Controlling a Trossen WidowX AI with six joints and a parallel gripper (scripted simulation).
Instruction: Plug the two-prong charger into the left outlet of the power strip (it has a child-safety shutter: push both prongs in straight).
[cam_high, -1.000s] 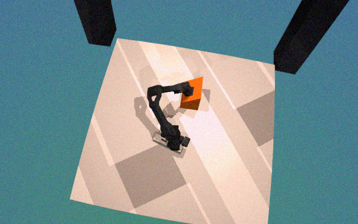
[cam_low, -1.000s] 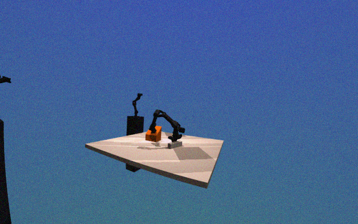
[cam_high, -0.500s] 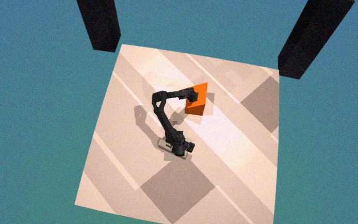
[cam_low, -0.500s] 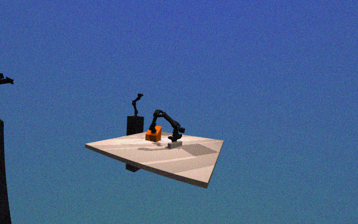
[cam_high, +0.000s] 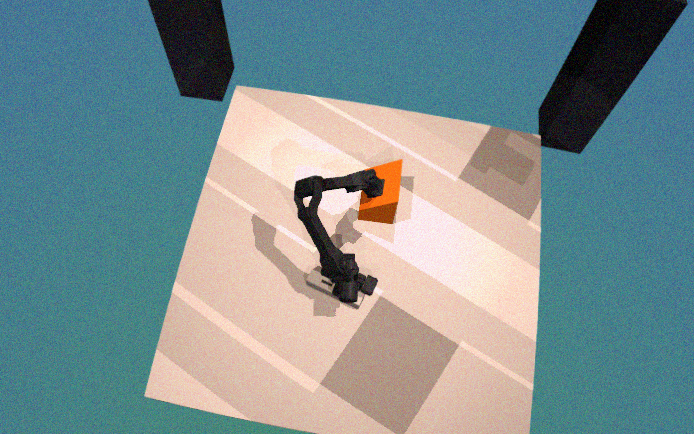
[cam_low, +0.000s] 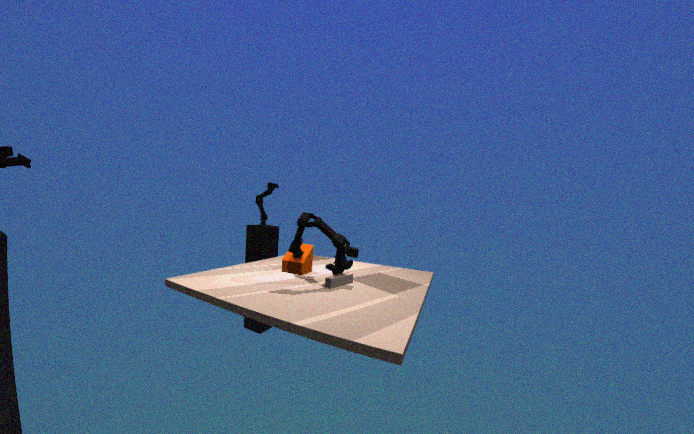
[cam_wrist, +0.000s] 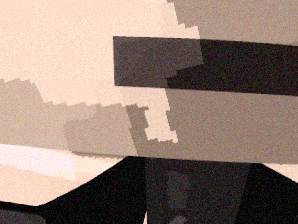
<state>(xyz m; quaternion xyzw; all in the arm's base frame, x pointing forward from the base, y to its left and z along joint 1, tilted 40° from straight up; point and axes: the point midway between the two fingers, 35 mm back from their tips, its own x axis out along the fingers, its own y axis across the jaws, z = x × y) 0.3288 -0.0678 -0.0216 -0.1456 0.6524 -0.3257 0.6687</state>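
The two-prong charger lies 20 mm ahead of my gripper tip and 10 mm above it.
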